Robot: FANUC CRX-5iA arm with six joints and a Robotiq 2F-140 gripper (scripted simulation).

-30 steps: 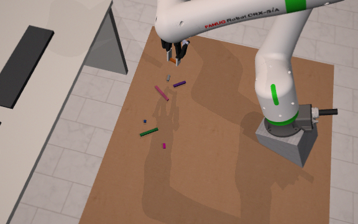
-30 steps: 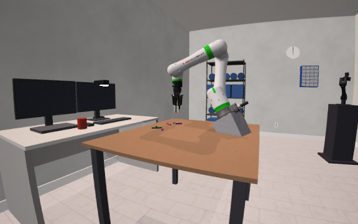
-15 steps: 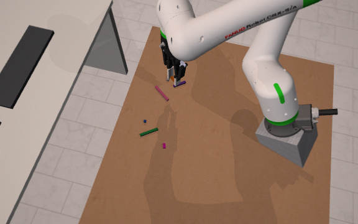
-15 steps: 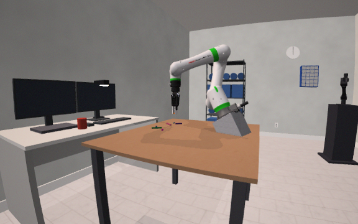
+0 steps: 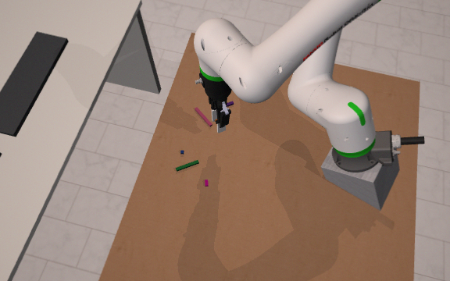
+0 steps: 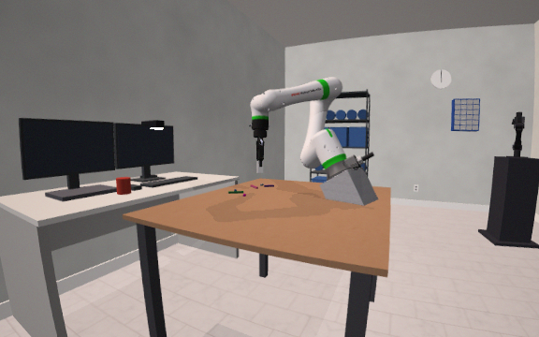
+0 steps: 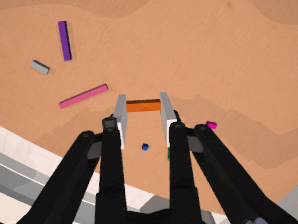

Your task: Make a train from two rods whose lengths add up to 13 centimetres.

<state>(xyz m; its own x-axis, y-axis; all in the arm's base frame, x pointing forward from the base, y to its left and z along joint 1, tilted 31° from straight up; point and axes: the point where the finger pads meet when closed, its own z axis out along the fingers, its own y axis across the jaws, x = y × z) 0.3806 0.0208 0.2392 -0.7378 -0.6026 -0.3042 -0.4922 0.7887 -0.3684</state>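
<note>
My gripper is now 10 mm short of the magenta rod, 170 mm to the right of it and 130 mm above it. Also, from my hand: pink rod: 70 mm ahead, 70 mm to the right, 130 mm below; purple rod: 10 mm behind, 130 mm to the right, 130 mm below; orange rod: 30 mm below.
</note>
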